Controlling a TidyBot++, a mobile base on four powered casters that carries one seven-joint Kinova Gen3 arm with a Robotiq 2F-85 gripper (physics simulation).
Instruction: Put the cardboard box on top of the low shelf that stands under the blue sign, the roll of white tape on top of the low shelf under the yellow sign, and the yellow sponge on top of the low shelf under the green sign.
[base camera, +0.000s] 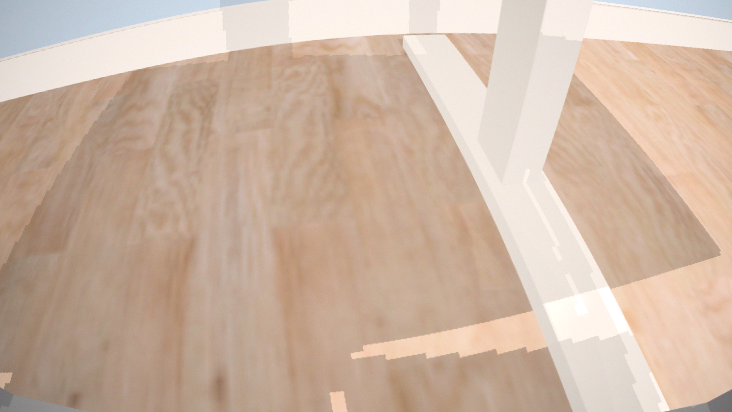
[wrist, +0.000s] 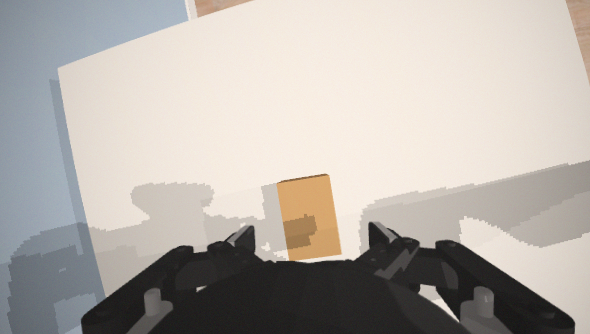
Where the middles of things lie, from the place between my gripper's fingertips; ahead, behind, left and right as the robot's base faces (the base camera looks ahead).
Labels:
Now: the cardboard box (wrist: 307, 207) 10 mm to the left of my hand and 100 mm below it.

